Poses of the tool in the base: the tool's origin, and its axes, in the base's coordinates. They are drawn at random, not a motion.
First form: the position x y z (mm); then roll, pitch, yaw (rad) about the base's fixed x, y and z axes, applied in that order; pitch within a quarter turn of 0, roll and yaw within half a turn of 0.
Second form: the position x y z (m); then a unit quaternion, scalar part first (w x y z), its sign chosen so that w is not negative. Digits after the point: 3 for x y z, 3 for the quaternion.
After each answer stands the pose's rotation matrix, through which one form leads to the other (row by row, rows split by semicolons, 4 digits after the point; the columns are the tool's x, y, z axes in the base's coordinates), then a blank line. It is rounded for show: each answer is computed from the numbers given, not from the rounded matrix.
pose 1, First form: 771 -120 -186 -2.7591 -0.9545 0.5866
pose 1, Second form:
0.771 -0.120 -0.186 0.292 -0.810 -0.336 -0.383
0.4814 0.7672 0.4239; 0.3200 -0.6041 0.7299; 0.8160 -0.2157 -0.5362

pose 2, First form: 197 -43 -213 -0.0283 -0.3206 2.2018
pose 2, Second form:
0.197 -0.043 -0.213 0.449 0.136 -0.085 0.879
-0.5599 -0.8124 0.1630; 0.7663 -0.5825 -0.2710; 0.3151 -0.0269 0.9487

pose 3, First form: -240 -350 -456 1.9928 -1.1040 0.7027
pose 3, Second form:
-0.240 -0.350 -0.456 0.283 0.769 -0.021 0.573
0.3434 -0.3570 0.8687; 0.2908 -0.8391 -0.4598; 0.8930 0.4105 -0.1843

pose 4, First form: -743 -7 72 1.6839 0.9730 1.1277
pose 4, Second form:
-0.743 -0.007 0.072 0.684 0.391 0.616 0.020
0.2413 0.4541 0.8577; 0.5085 0.6936 -0.5103; -0.8266 0.5592 -0.0635

